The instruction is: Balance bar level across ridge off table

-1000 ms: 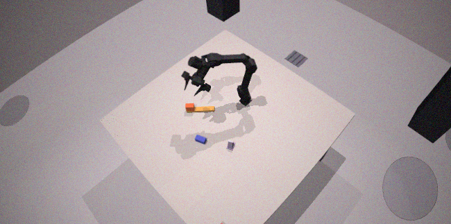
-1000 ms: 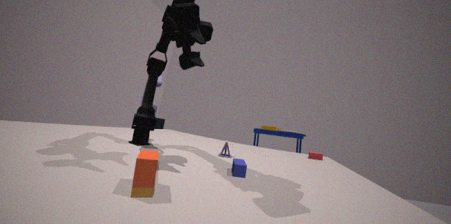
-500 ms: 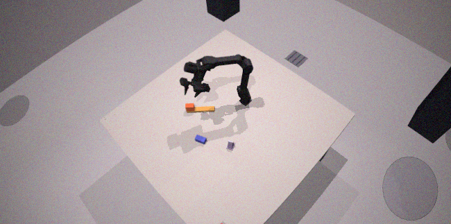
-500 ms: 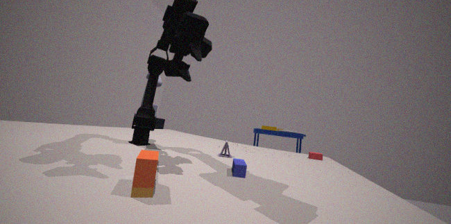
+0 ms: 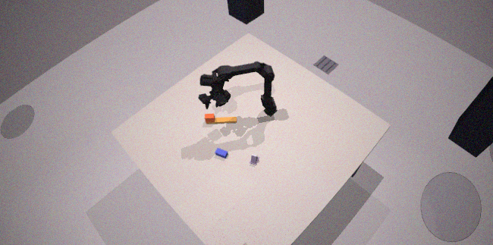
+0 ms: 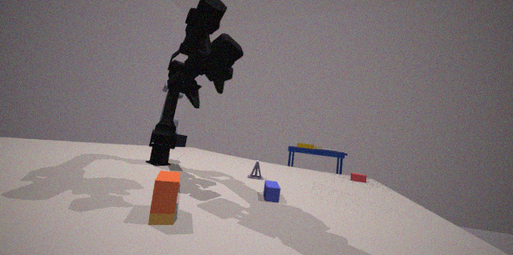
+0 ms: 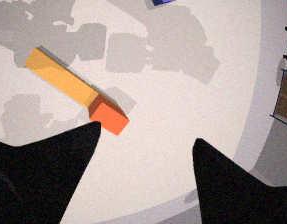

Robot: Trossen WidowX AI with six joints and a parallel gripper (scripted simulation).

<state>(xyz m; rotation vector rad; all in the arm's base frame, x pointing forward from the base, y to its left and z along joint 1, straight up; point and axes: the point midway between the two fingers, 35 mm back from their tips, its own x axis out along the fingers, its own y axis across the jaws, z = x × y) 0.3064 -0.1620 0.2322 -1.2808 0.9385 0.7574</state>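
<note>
The blue block lies 180 mm below my gripper tip, 170 mm to the left of it and 110 mm ahead of it. From my gripper tip the other things lie so: red block: 660 mm to the left, 420 mm ahead, 180 mm below.
</note>
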